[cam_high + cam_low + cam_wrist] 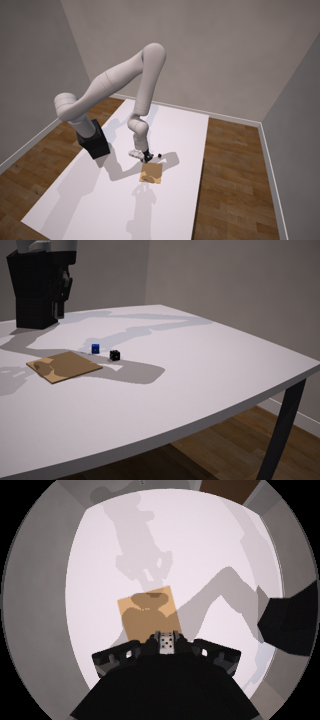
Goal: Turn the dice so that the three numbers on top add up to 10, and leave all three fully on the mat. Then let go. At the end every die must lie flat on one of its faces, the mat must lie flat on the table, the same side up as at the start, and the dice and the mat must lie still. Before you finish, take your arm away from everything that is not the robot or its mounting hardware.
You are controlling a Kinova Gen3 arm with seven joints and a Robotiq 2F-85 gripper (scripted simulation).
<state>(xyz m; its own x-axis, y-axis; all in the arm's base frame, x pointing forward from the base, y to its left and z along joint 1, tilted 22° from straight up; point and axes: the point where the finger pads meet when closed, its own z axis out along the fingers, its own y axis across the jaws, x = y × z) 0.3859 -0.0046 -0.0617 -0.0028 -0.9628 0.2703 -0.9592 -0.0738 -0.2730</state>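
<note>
Now: hand 120 mm above the tan mat, 40 mm short of it and 10 mm to the left of it. From my hand the other things lie so: blue die 120 mm below, 110 mm to the left, 10 mm behind; white die 10 mm below; black die 130 mm to the left, 120 mm below, 60 mm ahead.
</note>
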